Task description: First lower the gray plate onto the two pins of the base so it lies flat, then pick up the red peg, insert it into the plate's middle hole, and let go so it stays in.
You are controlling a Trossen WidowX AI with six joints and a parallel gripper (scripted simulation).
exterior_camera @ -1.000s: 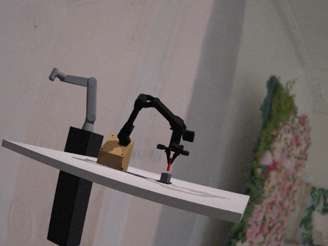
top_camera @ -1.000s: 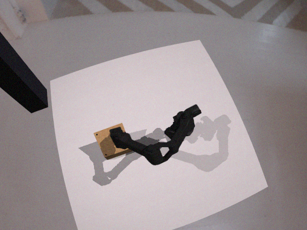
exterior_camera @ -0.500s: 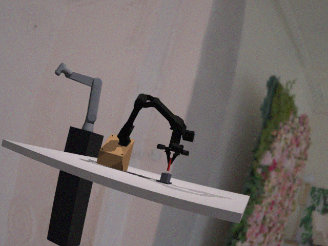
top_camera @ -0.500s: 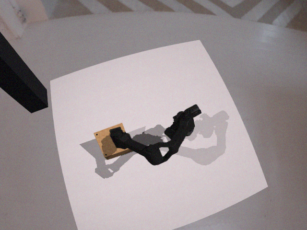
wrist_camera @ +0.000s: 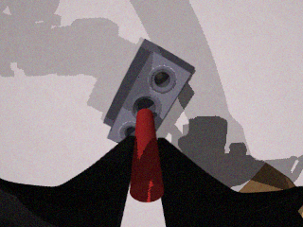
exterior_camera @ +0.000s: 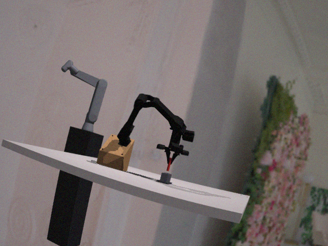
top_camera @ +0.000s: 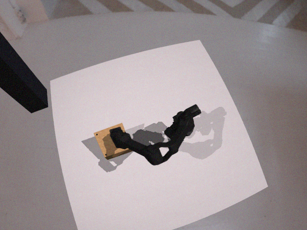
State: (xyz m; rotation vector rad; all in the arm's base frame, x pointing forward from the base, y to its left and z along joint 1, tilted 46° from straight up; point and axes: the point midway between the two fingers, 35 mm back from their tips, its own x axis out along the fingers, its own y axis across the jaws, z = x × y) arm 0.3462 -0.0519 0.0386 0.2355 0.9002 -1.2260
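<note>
Now: the red peg right at my gripper tip. The rest, counted from my gripper tip: dark base (110 mm below); then gray plate (70 mm below).
</note>
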